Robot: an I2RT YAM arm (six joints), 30 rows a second.
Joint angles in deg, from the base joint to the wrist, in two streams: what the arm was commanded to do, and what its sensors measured. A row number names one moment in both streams.
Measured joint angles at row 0:
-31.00 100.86 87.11 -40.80 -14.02 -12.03
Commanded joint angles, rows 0 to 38:
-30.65 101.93 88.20 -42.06 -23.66 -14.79
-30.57 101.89 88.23 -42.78 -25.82 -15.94
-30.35 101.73 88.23 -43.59 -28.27 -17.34
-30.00 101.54 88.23 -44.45 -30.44 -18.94
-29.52 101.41 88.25 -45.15 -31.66 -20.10
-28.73 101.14 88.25 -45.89 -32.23 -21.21
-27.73 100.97 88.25 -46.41 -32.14 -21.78
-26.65 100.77 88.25 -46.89 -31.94 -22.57
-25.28 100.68 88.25 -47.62 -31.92 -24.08
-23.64 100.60 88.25 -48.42 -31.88 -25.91
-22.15 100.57 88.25 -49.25 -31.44 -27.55
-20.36 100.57 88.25 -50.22 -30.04 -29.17
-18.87 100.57 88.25 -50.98 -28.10 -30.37
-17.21 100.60 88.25 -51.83 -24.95 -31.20
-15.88 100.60 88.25 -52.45 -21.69 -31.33
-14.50 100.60 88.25 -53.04 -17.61 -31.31
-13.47 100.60 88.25 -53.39 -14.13 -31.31
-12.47 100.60 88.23 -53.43 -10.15 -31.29
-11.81 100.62 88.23 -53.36 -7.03 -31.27
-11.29 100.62 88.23 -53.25 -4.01 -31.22
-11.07 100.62 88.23 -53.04 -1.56 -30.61
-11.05 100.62 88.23 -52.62 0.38 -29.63
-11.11 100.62 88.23 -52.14 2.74 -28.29
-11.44 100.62 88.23 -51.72 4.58 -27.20
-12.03 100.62 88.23 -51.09 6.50 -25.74
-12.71 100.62 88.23 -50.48 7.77 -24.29
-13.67 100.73 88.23 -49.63 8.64 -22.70
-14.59 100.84 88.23 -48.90 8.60 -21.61
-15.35 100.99 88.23 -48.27 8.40 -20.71
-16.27 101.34 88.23 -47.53 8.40 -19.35
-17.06 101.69 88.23 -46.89 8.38 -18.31
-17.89 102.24 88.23 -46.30 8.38 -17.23
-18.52 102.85 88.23 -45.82 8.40 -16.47
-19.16 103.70 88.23 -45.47 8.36 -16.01
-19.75 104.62 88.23 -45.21 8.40 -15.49
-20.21 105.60 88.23 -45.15 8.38 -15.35
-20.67 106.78 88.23 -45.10 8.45 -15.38
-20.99 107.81 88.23 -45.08 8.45 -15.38
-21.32 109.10 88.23 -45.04 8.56 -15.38
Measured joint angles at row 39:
-20.86 105.30 87.39 -45.06 7.51 -17.85
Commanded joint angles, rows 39 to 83:
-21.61 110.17 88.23 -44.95 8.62 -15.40
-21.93 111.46 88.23 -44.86 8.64 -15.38
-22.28 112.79 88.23 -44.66 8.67 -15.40
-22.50 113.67 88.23 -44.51 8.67 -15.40
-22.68 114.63 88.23 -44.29 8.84 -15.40
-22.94 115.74 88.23 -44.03 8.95 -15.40
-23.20 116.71 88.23 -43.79 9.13 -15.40
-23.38 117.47 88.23 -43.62 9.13 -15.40
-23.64 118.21 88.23 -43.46 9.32 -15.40
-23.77 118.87 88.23 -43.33 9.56 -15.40
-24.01 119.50 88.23 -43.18 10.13 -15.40
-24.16 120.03 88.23 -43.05 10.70 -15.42
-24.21 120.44 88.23 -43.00 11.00 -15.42
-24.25 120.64 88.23 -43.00 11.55 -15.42
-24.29 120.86 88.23 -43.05 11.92 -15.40
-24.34 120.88 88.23 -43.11 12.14 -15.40
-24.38 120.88 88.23 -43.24 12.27 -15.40
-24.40 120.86 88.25 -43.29 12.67 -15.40
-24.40 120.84 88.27 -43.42 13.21 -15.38
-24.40 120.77 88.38 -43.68 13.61 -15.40
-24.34 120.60 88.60 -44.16 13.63 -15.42
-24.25 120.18 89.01 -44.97 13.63 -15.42
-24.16 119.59 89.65 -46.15 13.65 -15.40
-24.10 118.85 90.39 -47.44 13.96 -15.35
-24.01 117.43 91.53 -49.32 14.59 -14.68
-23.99 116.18 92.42 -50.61 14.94 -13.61
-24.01 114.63 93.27 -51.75 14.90 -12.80
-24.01 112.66 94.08 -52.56 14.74 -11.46
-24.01 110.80 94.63 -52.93 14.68 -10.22
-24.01 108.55 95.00 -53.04 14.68 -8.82
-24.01 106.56 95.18 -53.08 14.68 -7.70
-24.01 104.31 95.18 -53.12 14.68 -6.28
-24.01 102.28 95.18 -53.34 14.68 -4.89
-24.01 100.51 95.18 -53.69 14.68 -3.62
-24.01 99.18 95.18 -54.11 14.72 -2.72
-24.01 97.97 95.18 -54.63 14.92 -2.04
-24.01 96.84 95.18 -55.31 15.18 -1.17
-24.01 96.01 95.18 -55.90 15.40 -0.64
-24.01 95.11 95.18 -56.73 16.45 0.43
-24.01 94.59 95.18 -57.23 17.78 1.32
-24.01 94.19 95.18 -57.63 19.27 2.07
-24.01 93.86 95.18 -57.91 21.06 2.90
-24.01 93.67 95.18 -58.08 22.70 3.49
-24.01 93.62 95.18 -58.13 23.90 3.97
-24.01 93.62 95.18 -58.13 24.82 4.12
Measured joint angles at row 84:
-24.01 93.47 95.07 -58.04 19.09 0.32
